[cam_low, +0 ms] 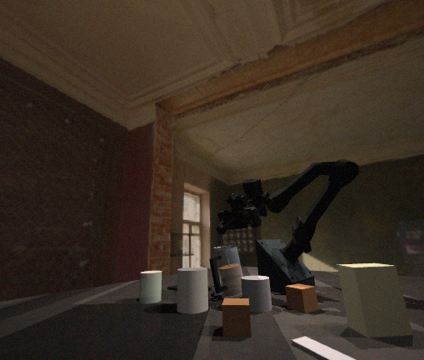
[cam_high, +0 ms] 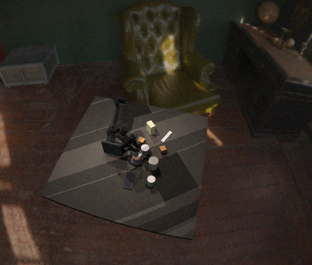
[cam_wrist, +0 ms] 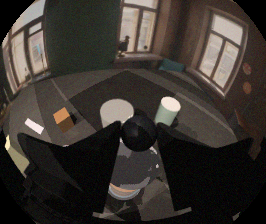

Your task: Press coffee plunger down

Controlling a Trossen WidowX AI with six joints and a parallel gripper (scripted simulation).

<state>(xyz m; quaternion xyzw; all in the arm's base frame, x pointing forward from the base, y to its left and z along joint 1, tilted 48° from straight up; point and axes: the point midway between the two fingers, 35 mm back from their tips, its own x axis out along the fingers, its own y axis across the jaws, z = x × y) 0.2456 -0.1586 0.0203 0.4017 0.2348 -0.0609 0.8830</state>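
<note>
Right now my gripper tip is 100 mm above the coffee press and 10 mm to the right of it. The rest, counted from my gripper tip: white strip 350 mm to the left, 200 mm below, 190 mm ahead; then dark slab 200 mm below, 180 mm to the right, 40 mm behind; then white cylinder 150 mm below, 120 mm ahead.
</note>
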